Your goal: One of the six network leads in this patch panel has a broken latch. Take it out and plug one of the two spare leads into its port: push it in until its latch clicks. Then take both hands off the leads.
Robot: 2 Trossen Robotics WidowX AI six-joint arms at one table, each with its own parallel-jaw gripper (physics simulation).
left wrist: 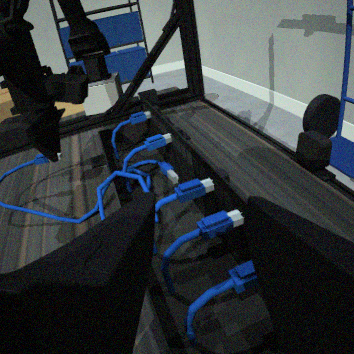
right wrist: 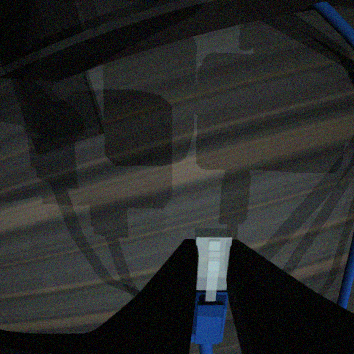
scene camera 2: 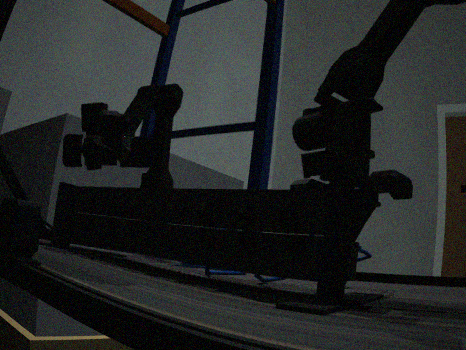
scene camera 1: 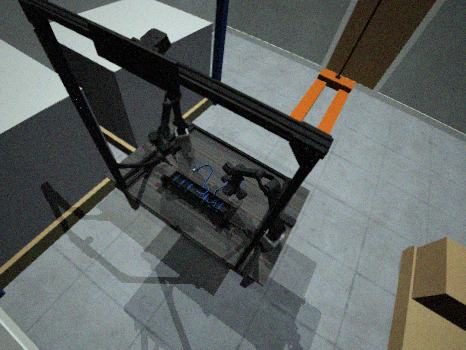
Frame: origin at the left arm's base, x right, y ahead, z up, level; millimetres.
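Seen in the pictures: left gripper, between the fingertips: point(left wrist: 200, 206) point(scene camera 2: 121, 153) point(scene camera 1: 174, 164); right gripper, between the fingertips: point(left wrist: 56, 158) point(right wrist: 209, 250); left arm's base, origin of its link: point(scene camera 1: 181, 131); right arm's base, origin of its link: point(left wrist: 98, 78) point(scene camera 1: 273, 235).
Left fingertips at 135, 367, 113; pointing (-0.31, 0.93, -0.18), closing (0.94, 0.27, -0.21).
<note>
Offsets run from my left fingertips to a thing's top centre, as dx, dy, dz. "*": to the spot under its first point.
The dark patch panel {-81, +183, -73} point(scene camera 1: 218, 209) point(scene camera 2: 200, 215) stands across the table. In the left wrist view, blue leads run along it; plugs with pale tips include the near one {* -14, +83, -88} point(left wrist: 215, 223) and the far one {* -175, +317, -95} point(left wrist: 138, 118). One plug {* -110, +242, -147} point(left wrist: 168, 171) sits at a different angle from its neighbours. The nearest plug {* +12, +37, -87} point(left wrist: 243, 274) shows no pale tip. My right gripper point(right wrist: 209, 250) point(left wrist: 56, 158) is shut on a blue lead's plug {-316, +235, -112} point(right wrist: 210, 317), its clear tip and latch pointing outward, above the table. My left gripper point(left wrist: 200, 206) is partly open and empty over the panel. Ports are too dark to read.
A loose blue lead end {* -144, -43, -173} point(scene camera 1: 195, 169) lies on the table behind the panel. Blue cable {* -244, +154, -173} point(left wrist: 65, 218) loops beside the panel. A black frame point(scene camera 1: 225, 97) surrounds the table. Dark shadows cover much of the work area.
</note>
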